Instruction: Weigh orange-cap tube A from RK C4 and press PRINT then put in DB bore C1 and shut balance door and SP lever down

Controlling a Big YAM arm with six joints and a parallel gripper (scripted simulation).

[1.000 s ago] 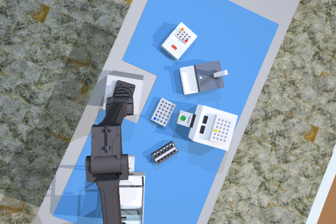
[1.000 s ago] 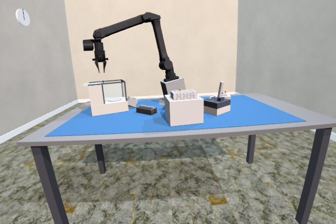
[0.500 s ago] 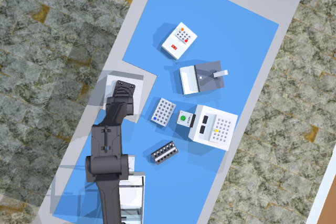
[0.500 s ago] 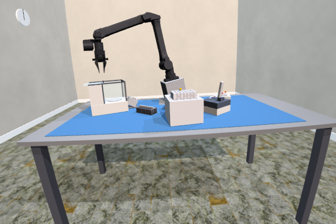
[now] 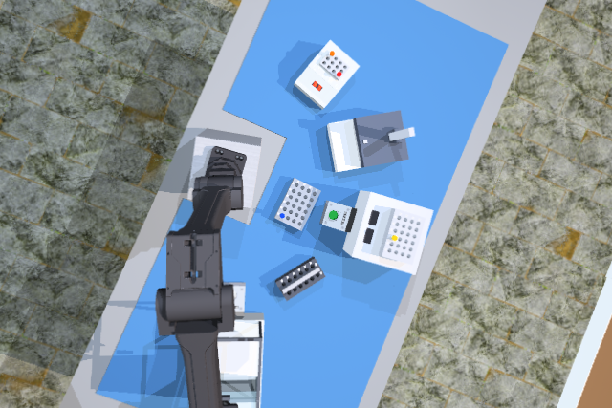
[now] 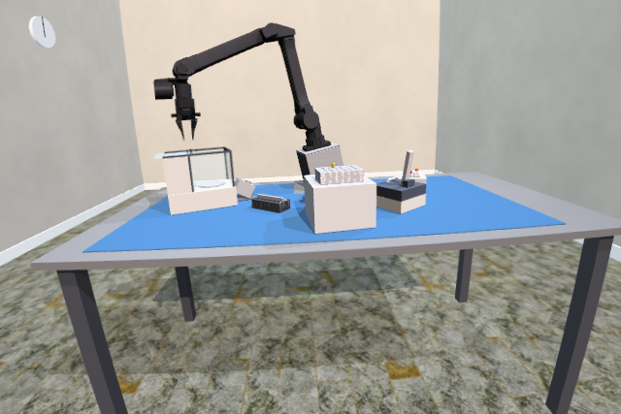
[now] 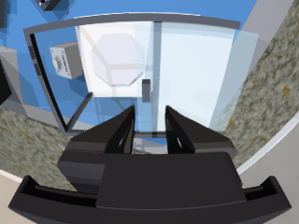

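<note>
Now: the balance door 1 cm ahead of my hand, 2 cm to the right of it and 5 cm below it. Round my hand: tube rack RK (6 cm ahead, 49 cm to the left, 25 cm below); white key (5 cm behind, 21 cm to the left, 19 cm below); black magnet block (13 cm ahead, 29 cm to the left, 24 cm below).
</note>
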